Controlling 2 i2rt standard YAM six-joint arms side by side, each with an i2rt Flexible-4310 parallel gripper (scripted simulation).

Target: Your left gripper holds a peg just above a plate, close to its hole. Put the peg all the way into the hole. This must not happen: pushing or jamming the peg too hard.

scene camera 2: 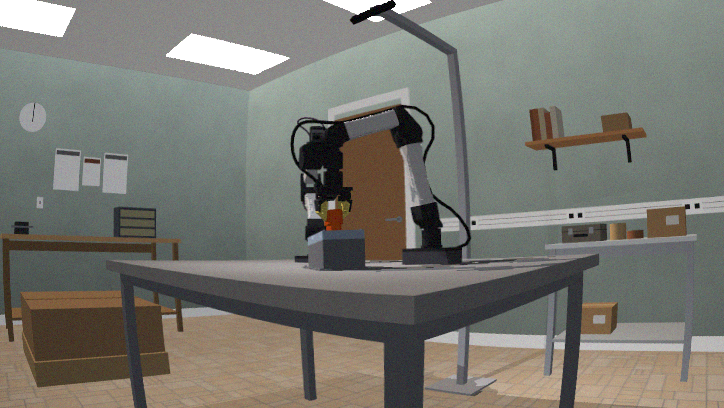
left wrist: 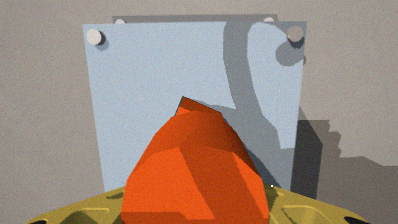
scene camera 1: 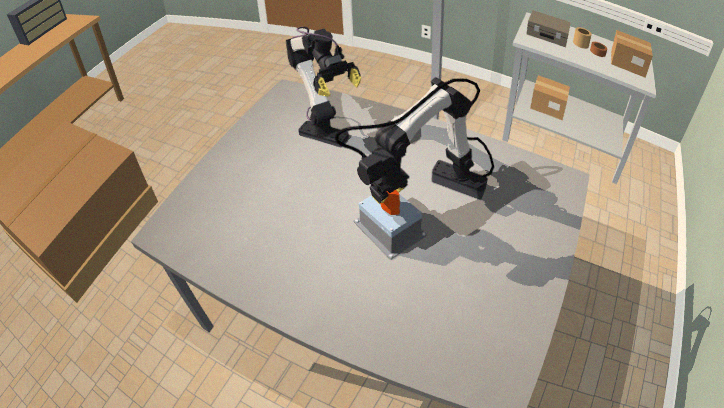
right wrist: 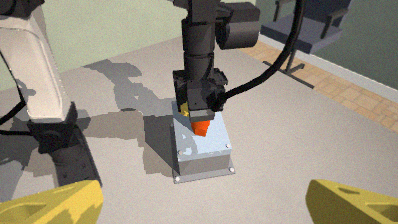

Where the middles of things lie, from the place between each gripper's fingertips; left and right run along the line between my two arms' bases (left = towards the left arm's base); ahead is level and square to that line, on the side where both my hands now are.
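Labels:
From my left hand: light blue plate (scene camera 1: 408,215) 60 mm below, 10 mm to the left of it; orange faceted peg (left wrist: 195,160) 20 mm below, 10 mm to the left of it.
My right gripper (scene camera 1: 343,90): 250 mm above the orange faceted peg, 250 mm to the right of it, 160 mm short of it. From my right hand: light blue plate 290 mm below, 250 mm to the left of it, 160 mm ahead of it.

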